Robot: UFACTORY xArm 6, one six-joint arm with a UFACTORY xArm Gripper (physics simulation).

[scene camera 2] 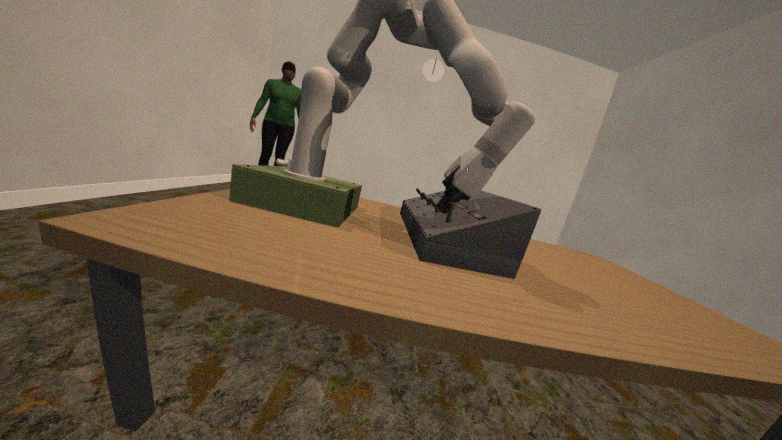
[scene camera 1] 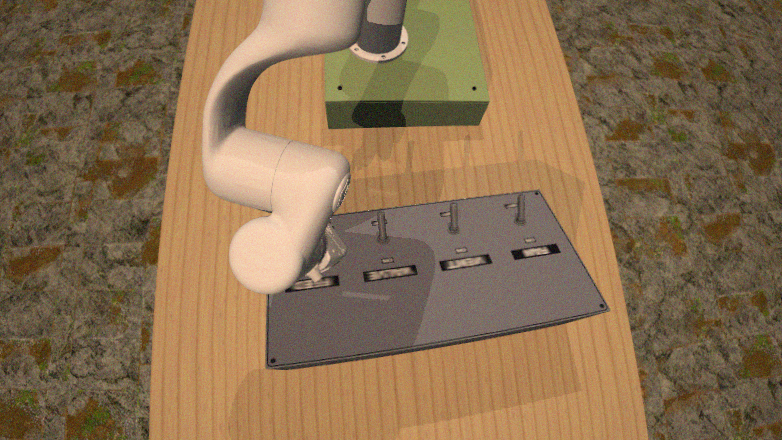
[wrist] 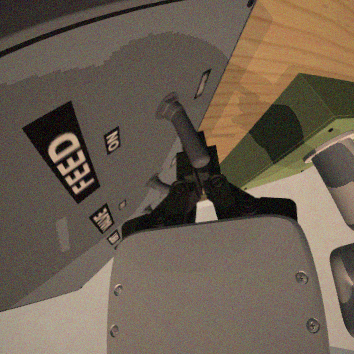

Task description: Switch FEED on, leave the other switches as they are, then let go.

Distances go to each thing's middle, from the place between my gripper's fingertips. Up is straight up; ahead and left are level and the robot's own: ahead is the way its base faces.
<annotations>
Right now my hand is 11 cm short of the grey switch panel (scene camera 1: 426, 285), 14 cm to the right of it and 3 cm above it.
</annotations>
